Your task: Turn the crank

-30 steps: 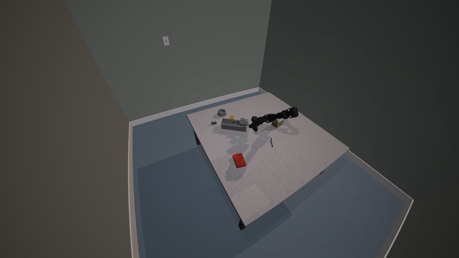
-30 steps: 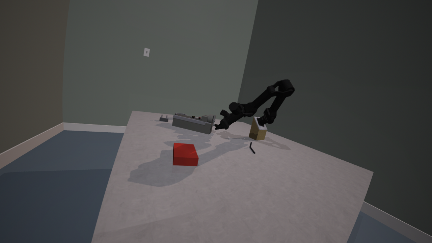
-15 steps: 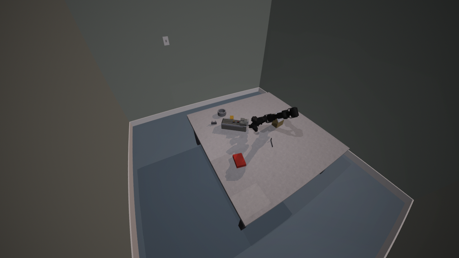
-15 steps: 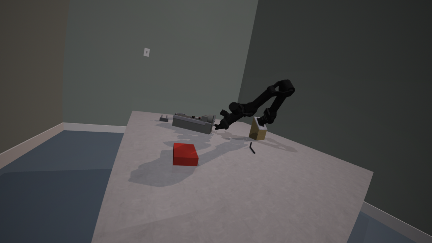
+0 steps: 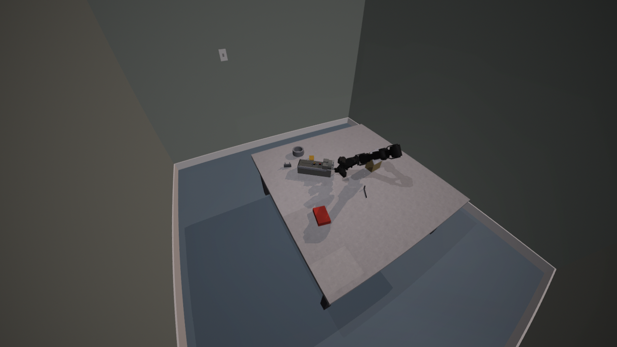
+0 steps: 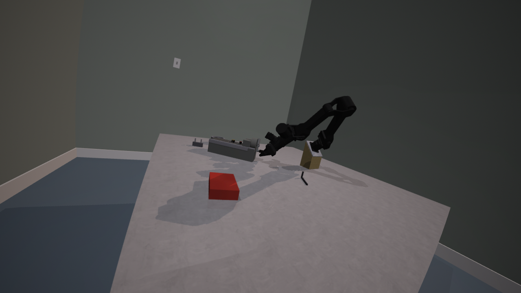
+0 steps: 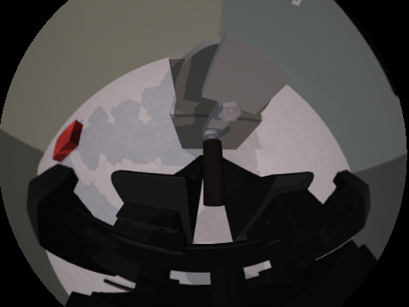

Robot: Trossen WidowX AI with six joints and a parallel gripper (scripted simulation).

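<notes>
The red pointer lies 90 mm ahead of my gripper tip, 80 mm to the right of it and 50 mm above it. From my gripper tip the other things lie so: black crank handle (20 mm above, 10 mm to the left, 10 mm behind); yellow block (250 mm to the right, 80 mm ahead, 20 mm below); black bent key (250 mm to the left, 110 mm behind, 30 mm below).
</notes>
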